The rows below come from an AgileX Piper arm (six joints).
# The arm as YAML. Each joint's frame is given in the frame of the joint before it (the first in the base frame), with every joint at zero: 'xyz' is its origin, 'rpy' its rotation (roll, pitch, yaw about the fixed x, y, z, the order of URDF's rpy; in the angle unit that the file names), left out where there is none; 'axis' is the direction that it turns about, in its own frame. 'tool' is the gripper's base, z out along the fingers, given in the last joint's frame.
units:
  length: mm
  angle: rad
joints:
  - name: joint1
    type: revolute
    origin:
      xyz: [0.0, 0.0, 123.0]
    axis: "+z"
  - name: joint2
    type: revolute
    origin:
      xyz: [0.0, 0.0, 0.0]
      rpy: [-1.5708, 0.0, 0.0]
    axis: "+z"
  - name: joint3
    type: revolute
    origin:
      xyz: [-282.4, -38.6, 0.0]
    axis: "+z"
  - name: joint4
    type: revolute
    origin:
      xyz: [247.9, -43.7, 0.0]
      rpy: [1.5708, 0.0, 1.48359]
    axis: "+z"
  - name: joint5
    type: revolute
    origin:
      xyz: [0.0, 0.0, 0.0]
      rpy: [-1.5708, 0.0, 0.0]
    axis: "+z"
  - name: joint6
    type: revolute
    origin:
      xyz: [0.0, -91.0, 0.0]
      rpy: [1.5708, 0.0, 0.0]
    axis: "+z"
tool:
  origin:
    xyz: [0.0, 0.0, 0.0]
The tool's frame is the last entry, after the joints.
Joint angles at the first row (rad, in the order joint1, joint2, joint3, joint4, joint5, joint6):
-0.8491, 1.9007, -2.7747, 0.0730, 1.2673, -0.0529
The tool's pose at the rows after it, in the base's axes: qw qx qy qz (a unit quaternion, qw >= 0); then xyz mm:
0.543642 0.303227 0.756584 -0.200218 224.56 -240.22 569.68
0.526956 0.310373 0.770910 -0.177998 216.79 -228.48 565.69
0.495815 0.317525 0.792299 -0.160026 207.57 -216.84 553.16
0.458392 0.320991 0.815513 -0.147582 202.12 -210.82 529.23
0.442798 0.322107 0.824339 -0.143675 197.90 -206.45 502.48
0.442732 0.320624 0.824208 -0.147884 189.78 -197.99 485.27
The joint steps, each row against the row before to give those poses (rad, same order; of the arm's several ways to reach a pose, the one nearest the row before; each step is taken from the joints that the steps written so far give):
0.0000, -0.0671, 0.1000, 0.0408, -0.0001, 0.0091
0.0000, -0.0903, 0.1487, 0.0224, 0.0000, 0.0060
0.0000, -0.1035, 0.1888, 0.0088, 0.0001, -0.0085
0.0000, -0.0923, 0.2130, 0.0000, -0.0282, -0.0255
0.0000, -0.0889, 0.2209, 0.0022, -0.0945, -0.0235
0.0000, -0.0810, 0.1618, 0.0000, -0.0837, -0.0167

